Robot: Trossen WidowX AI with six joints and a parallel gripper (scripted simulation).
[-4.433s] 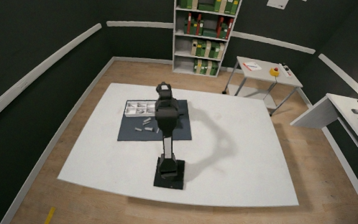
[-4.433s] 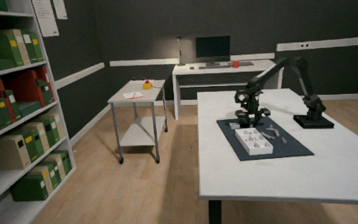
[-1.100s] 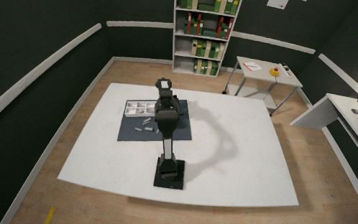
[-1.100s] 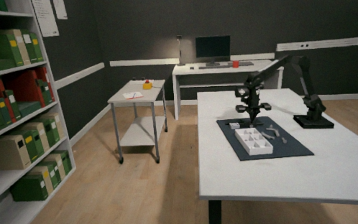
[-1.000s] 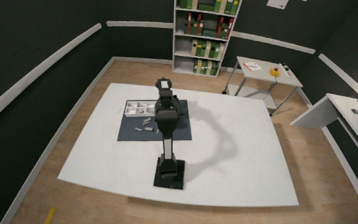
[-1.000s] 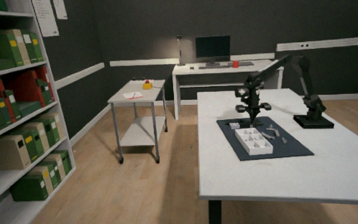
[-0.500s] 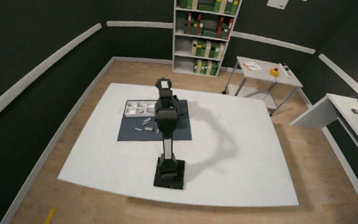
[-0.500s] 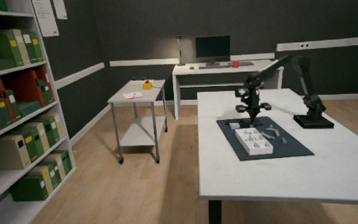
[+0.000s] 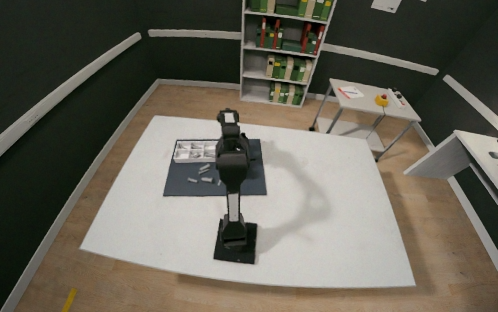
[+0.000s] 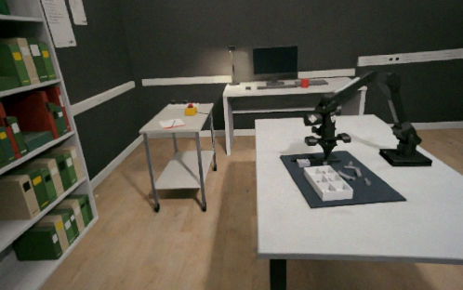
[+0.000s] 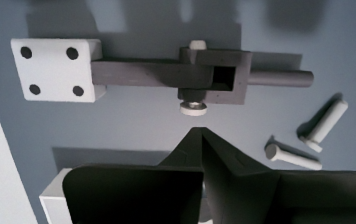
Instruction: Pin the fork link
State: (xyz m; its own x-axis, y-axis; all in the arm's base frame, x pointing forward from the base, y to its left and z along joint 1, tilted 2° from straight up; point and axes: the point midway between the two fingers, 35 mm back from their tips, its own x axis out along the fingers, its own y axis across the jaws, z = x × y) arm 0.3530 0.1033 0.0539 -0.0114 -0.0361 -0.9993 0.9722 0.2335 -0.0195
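Now: the eye plate 7 cm below my hand, 3 cm to the right of it and 2 cm ahead of it. From my hand the other things lie so: dark blue mat (8 cm below, 7 cm to the left, 2 cm behind); then grey block (10 cm ahead, 6 cm below, 1 cm to the right); then pin (11 cm behind, 7 cm below, 2 cm to the right).
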